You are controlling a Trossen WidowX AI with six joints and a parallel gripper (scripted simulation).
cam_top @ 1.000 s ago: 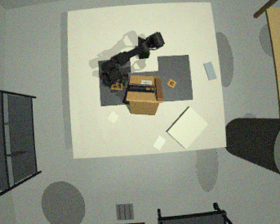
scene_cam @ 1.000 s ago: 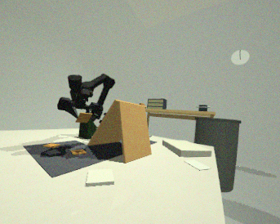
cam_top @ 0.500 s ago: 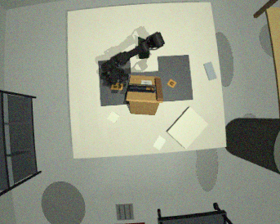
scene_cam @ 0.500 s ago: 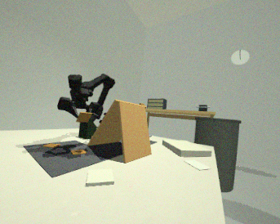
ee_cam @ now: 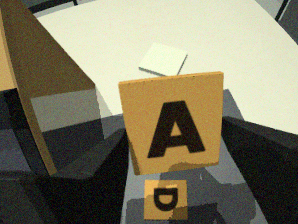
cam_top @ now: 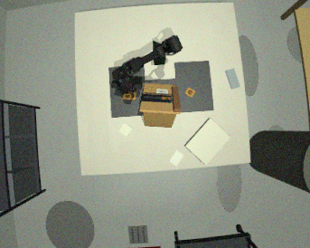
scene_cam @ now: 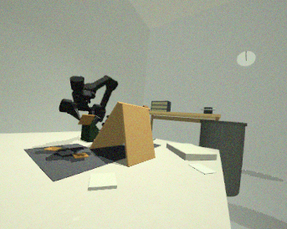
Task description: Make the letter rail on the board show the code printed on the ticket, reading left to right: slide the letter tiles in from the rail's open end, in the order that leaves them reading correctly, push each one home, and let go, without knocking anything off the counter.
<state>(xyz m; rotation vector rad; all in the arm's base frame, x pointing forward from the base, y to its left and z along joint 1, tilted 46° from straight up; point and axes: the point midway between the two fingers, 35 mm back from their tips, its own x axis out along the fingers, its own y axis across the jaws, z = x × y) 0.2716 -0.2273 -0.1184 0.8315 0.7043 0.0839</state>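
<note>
Now: the white ticket 230 mm to the left of my gripper tip, 80 mm below it and 20 mm behind it. Round my gripper tip: dark mat: 240 mm to the left, 170 mm below, 100 mm behind; then white card: 210 mm ahead, 170 mm below, 70 mm to the right; then white box: 520 mm to the left, 370 mm ahead, 160 mm below.
</note>
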